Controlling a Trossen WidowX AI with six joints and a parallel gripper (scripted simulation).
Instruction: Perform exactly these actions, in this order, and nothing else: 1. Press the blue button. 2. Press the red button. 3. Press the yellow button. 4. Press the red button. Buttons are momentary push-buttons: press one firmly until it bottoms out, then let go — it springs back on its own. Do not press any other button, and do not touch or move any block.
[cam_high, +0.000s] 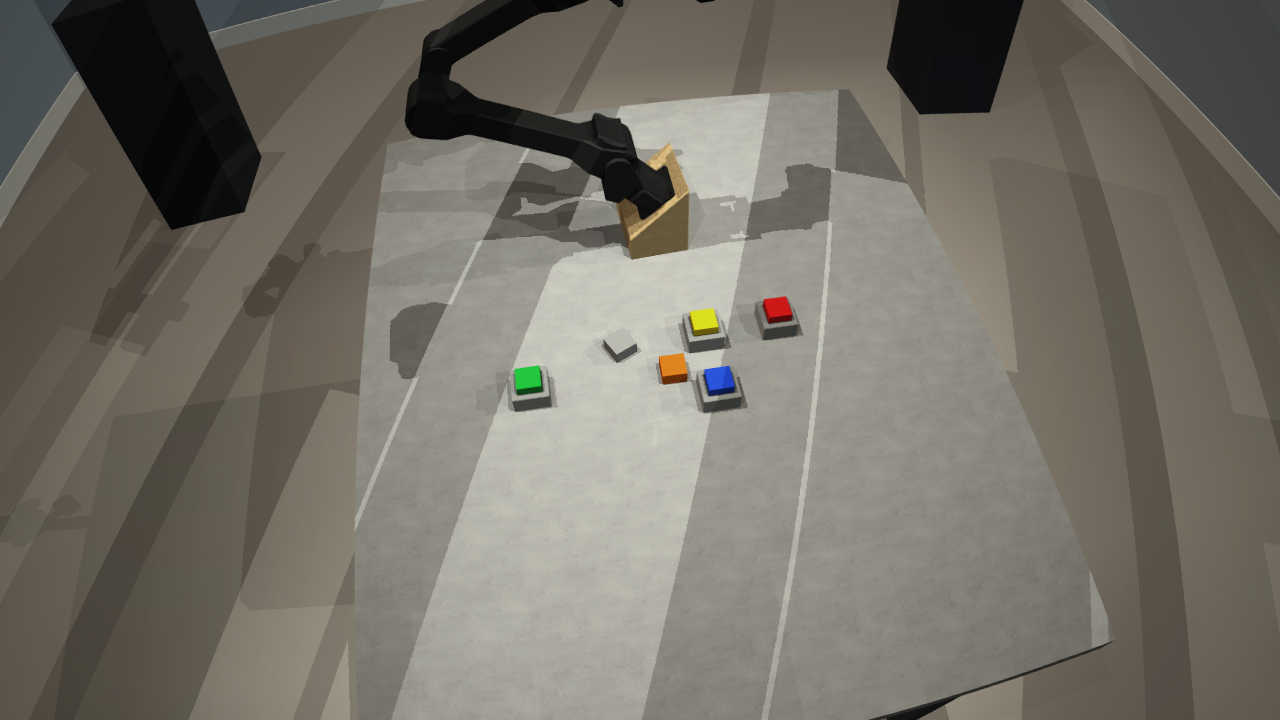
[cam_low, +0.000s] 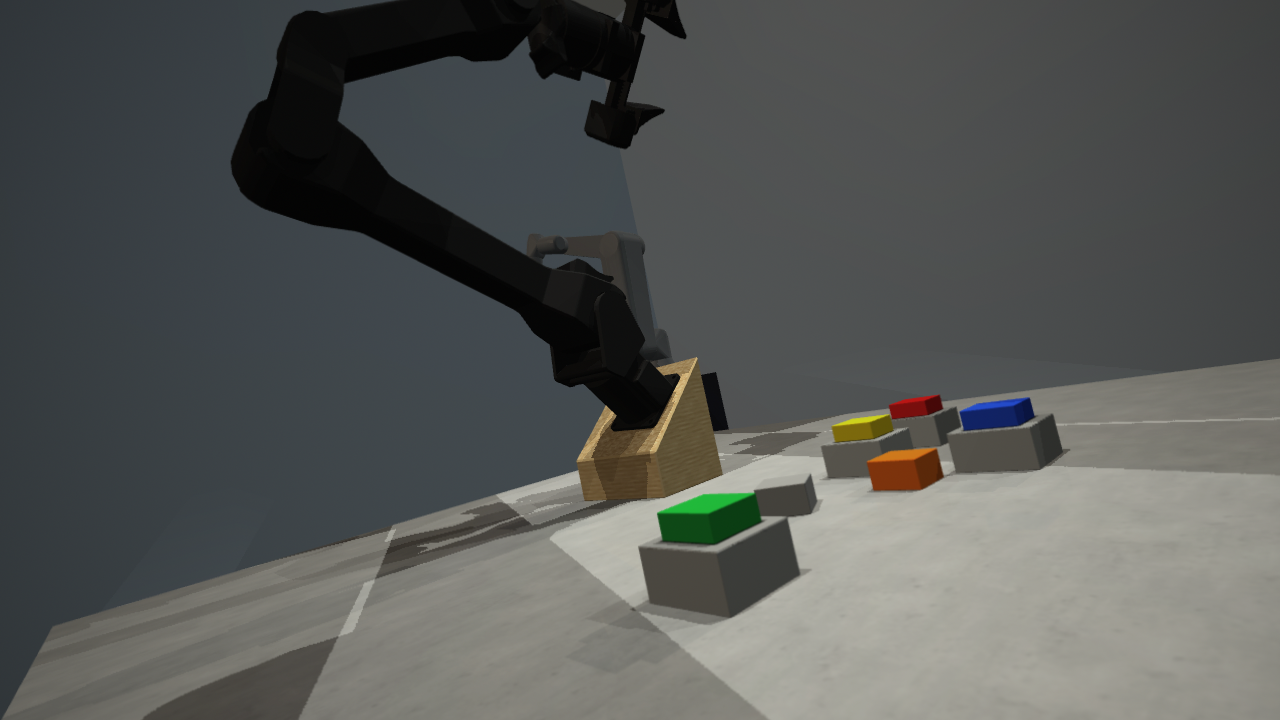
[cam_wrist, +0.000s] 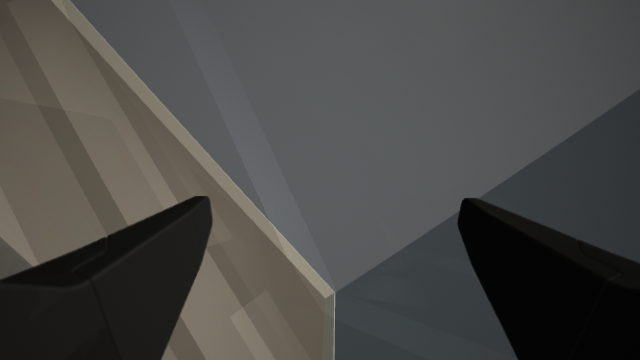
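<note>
Right now my gripper tip is 440 mm above the blue button, 310 mm short of it and 130 mm to the left of it. Also, from my gripper tip: red button: 440 mm below, 210 mm ahead, 30 mm to the right; then orange block: 460 mm below, 260 mm ahead, 180 mm to the right; then yellow button: 440 mm below, 210 mm ahead, 130 mm to the right.
</note>
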